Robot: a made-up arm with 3 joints.
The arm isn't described. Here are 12 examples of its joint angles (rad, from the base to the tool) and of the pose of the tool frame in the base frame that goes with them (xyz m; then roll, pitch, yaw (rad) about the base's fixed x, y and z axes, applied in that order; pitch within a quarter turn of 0, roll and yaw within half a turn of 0).
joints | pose
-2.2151 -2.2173 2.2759 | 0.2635 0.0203 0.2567 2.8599 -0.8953 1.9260
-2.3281 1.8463 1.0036 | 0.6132 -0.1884 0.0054 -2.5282 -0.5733 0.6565
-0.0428 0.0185 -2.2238 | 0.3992 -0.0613 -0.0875 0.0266 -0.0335 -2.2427
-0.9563 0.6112 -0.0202 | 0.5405 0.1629 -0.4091 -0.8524 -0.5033 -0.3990
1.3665 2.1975 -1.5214 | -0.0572 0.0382 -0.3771 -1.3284 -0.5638 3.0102
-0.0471 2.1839 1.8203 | 0.4383 0.2242 -0.1007 -0.0440 -0.0167 -0.3632
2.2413 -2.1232 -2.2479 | 0.0214 -0.1326 0.3903 2.2451 0.0976 0.0777
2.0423 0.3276 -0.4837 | 0.5396 -0.0901 0.4710 2.2082 0.7024 0.4462
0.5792 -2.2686 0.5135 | -0.3075 -0.2499 -0.2768 -0.5494 -0.1938 2.8369
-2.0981 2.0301 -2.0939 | -0.1217 0.0137 0.2921 2.3802 0.8021 -2.4954
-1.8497 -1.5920 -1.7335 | 0.0232 -0.2449 -0.3893 -1.8524 -0.1360 0.0392
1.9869 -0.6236 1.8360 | -0.2941 0.1141 0.0686 -2.0883 -0.6145 -2.8245
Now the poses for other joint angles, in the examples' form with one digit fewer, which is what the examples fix.
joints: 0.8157 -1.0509 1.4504
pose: -0.356 0.038 -0.105 -0.706 -0.450 2.670
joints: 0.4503 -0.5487 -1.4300
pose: 0.380 0.442 0.110 0.298 0.342 -0.829
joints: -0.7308 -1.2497 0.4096
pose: -0.480 0.073 -0.197 0.079 0.727 1.689
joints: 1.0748 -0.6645 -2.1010
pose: 0.403 0.206 0.159 0.243 1.058 -1.294
